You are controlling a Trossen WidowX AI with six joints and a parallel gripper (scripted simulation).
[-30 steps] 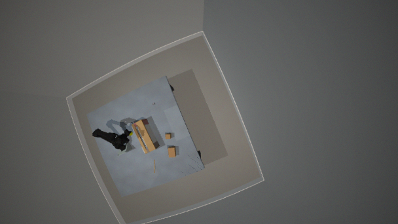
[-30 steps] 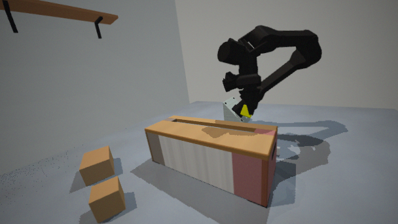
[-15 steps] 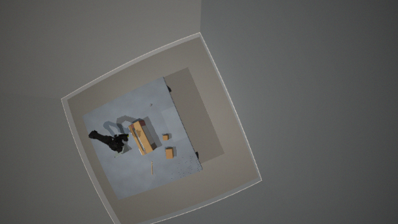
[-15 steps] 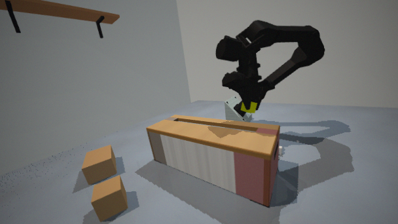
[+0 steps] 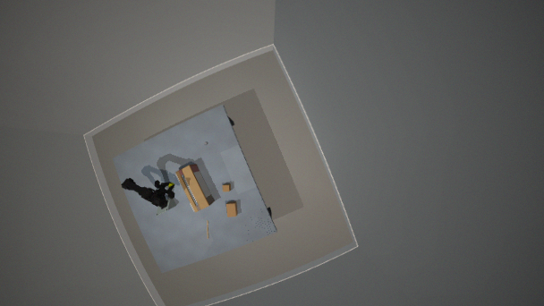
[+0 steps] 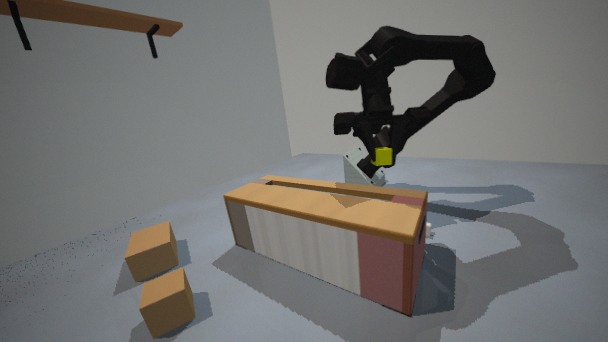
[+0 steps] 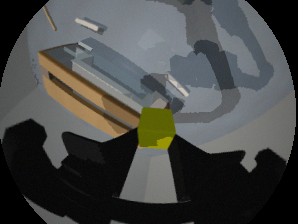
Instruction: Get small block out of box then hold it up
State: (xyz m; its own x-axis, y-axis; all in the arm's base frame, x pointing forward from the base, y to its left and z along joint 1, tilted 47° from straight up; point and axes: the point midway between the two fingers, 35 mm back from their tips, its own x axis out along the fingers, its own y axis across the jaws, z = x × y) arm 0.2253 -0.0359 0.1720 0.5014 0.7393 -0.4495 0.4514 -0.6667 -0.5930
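The yellow block is 10 mm behind my gripper tip, 10 mm to the right of it and 10 mm above it. From my gripper tip the other things lie so: thin stick 50 mm behind, 510 mm to the right, 170 mm below; then box 60 mm ahead, 110 mm to the right, 110 mm below.
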